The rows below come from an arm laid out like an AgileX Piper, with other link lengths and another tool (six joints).
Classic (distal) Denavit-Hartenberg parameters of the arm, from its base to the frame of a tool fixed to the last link. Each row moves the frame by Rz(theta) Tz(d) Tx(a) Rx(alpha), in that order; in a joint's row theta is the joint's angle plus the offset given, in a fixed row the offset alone. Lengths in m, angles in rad.
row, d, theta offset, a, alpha
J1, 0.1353, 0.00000, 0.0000, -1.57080
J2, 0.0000, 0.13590, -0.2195, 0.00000
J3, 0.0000, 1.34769, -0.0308, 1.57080
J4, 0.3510, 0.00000, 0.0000, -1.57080
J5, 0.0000, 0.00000, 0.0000, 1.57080
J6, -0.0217, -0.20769, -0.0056, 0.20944
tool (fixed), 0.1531, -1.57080, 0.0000, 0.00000
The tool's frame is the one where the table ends.
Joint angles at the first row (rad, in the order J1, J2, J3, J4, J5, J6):
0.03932, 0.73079, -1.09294, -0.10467, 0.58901, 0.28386
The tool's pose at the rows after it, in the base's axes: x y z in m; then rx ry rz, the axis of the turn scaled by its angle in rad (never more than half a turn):
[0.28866 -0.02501 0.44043 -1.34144 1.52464 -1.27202]
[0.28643 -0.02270 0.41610 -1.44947 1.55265 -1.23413]
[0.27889 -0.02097 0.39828 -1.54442 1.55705 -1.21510]
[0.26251 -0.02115 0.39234 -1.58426 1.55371 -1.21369]
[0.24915 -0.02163 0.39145 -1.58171 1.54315 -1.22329]
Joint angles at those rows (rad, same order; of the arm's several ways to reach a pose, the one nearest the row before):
0.03934, 0.70526, -1.02807, -0.05855, 0.67207, 0.23114
0.03935, 0.67490, -0.96818, -0.02869, 0.73370, 0.17697
0.04025, 0.62823, -0.91071, -0.01101, 0.79062, 0.12250
0.04023, 0.55227, -0.86307, -0.00747, 0.84370, 0.09744
0.04031, 0.48653, -0.82736, -0.00756, 0.86469, 0.09081

